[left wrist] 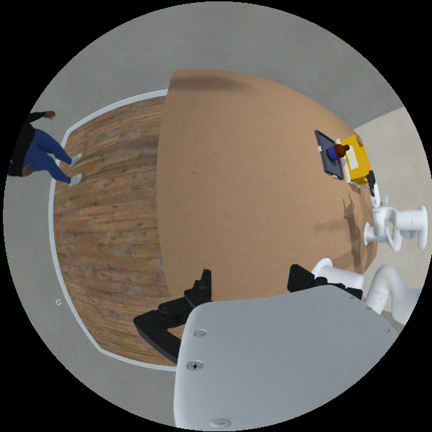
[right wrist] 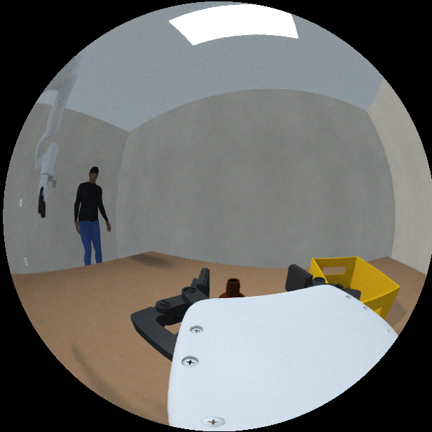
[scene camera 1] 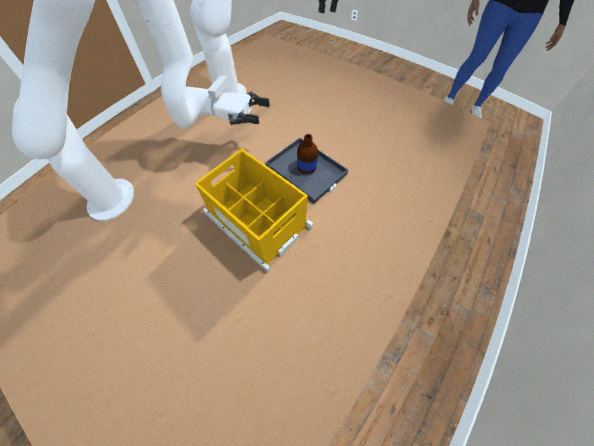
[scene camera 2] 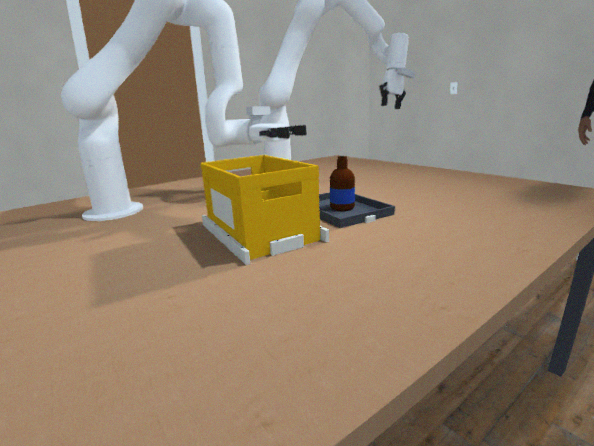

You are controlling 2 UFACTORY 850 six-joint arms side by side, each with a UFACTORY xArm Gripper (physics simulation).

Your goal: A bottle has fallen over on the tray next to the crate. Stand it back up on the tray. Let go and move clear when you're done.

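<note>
A brown bottle with a blue label (scene camera 1: 307,156) (scene camera 2: 342,190) (left wrist: 336,152) stands upright on the dark tray (scene camera 1: 327,181) (scene camera 2: 345,219) (left wrist: 323,159), beside the yellow crate (scene camera 1: 282,235) (scene camera 2: 280,215) (left wrist: 364,165). In the right wrist view the bottle's neck (right wrist: 233,287) shows above the gripper housing; its lower part is hidden. My right gripper (scene camera 1: 264,111) (right wrist: 250,280) is open and empty, held level above the table, back from the bottle and higher than the crate's rim. My left gripper (scene camera 2: 391,106) (left wrist: 252,280) is open and empty, high up and far from the tray.
White brackets (scene camera 1: 232,237) (scene camera 2: 287,244) edge the crate's base, and small white clips sit at the tray's edge. The crate has inner dividers and stands nearer scene camera 2 than the tray. A person (scene camera 1: 500,45) (right wrist: 90,215) stands beyond the table.
</note>
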